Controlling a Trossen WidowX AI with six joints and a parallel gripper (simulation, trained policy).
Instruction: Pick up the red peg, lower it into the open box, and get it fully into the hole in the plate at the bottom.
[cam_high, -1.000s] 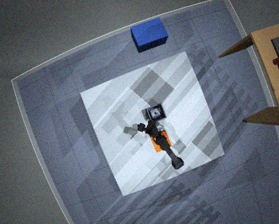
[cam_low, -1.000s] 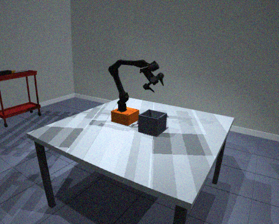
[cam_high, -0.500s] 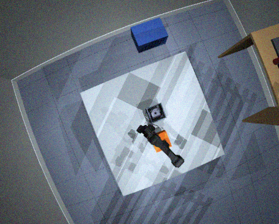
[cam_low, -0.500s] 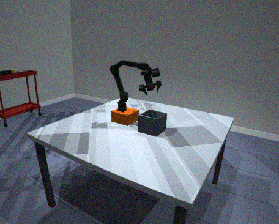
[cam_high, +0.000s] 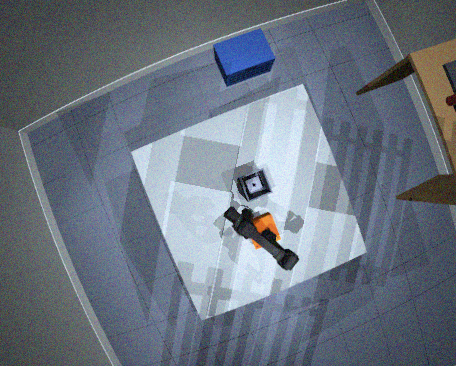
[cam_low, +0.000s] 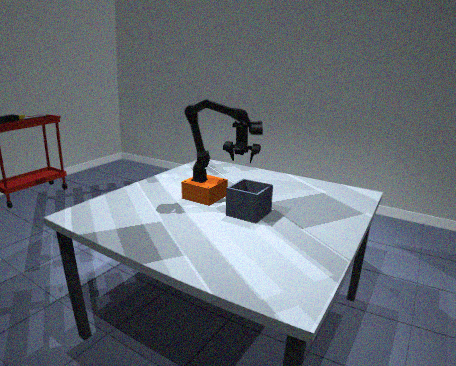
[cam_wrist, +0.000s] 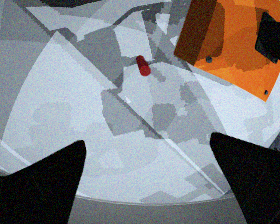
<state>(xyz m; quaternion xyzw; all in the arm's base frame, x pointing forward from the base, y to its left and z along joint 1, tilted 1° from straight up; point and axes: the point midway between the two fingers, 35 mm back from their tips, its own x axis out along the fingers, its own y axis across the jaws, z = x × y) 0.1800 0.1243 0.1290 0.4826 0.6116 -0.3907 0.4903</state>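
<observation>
Now: the red peg 14 cm below my gripper tip and 2 cm to the right of it.
</observation>
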